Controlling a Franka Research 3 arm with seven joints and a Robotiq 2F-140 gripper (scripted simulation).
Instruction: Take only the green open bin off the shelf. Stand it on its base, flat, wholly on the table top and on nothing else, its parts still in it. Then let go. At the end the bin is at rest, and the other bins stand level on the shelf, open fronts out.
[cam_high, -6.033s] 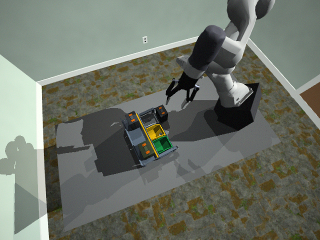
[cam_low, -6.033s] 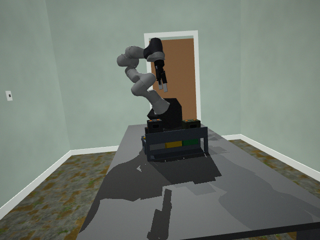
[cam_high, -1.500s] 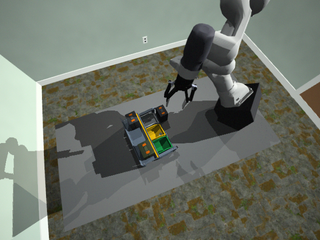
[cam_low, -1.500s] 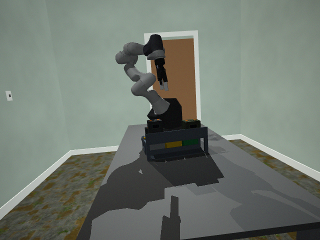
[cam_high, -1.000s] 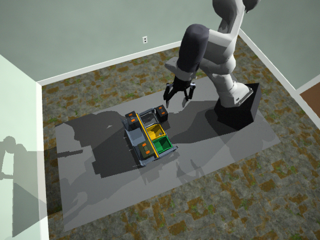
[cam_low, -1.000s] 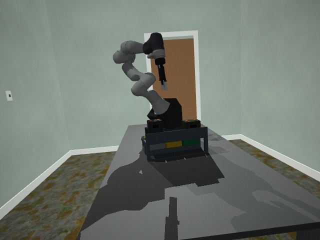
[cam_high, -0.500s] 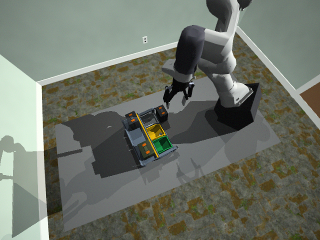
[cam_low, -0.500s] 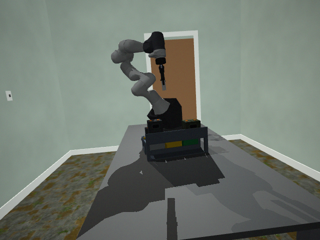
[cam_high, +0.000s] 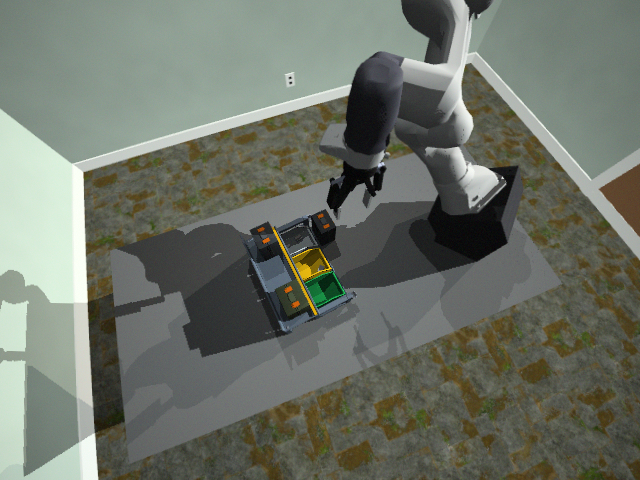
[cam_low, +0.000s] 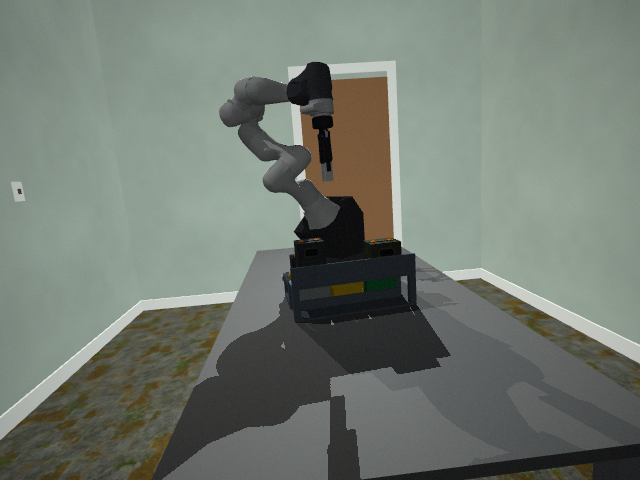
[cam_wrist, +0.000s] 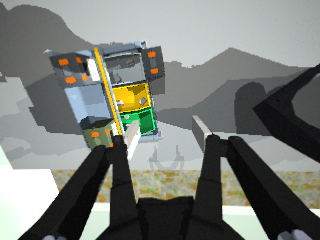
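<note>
The green open bin lies 370 mm below my hand, 170 mm ahead of it and 90 mm to the left of it. The rest, counted from my hand: yellow rail 310 mm below, 210 mm ahead, 30 mm to the right; yellow bin 370 mm below, 160 mm ahead, 20 mm to the right.
</note>
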